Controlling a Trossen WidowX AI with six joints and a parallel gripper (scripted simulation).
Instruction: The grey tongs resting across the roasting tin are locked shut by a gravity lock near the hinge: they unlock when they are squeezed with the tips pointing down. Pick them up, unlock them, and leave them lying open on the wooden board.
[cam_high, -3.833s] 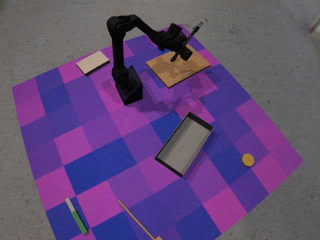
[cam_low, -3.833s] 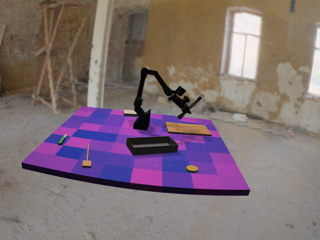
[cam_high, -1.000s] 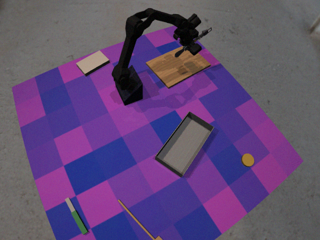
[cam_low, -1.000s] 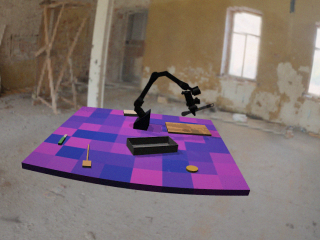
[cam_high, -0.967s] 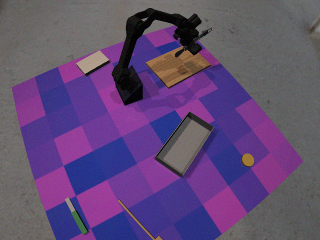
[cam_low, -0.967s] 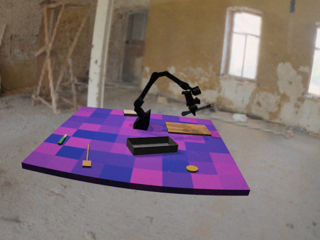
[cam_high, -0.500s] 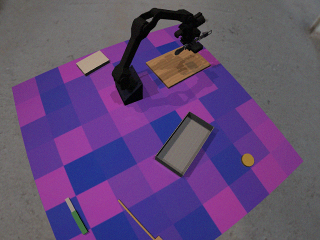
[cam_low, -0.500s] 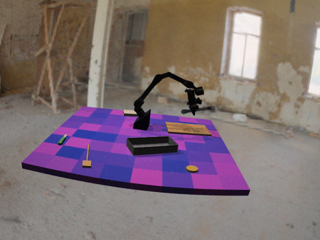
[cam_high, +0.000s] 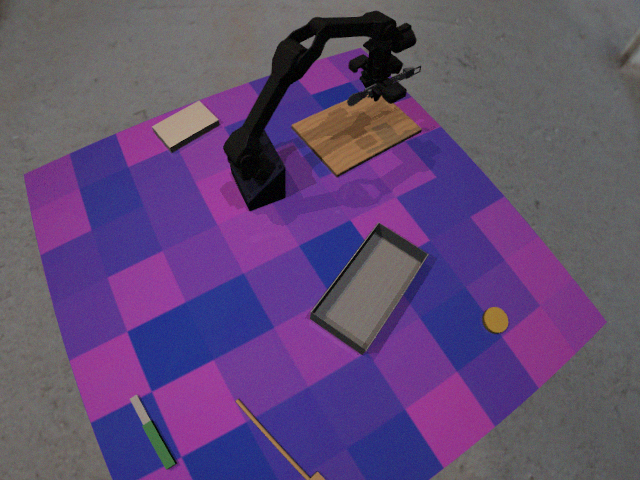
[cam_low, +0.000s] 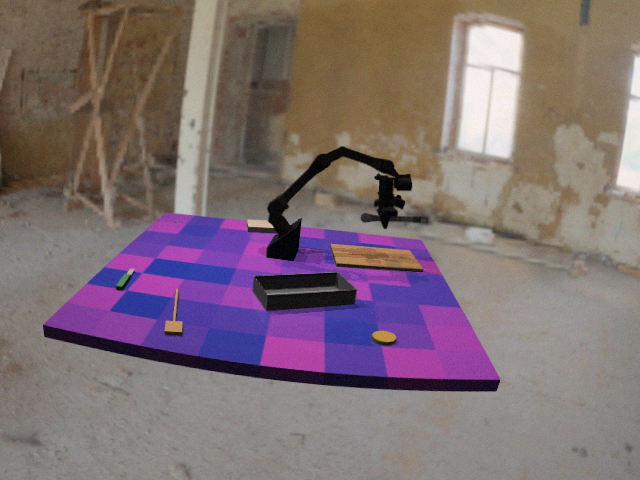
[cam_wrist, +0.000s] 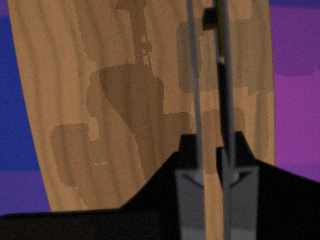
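Now: gripper tip 140 mm above the wooden board, 30 mm past it and 10 mm to the left of it. Round my gripper tip: roasting tin: 430 mm ahead, 330 mm to the right, 120 mm below; then cream block: 480 mm to the right, 320 mm behind, 130 mm below.
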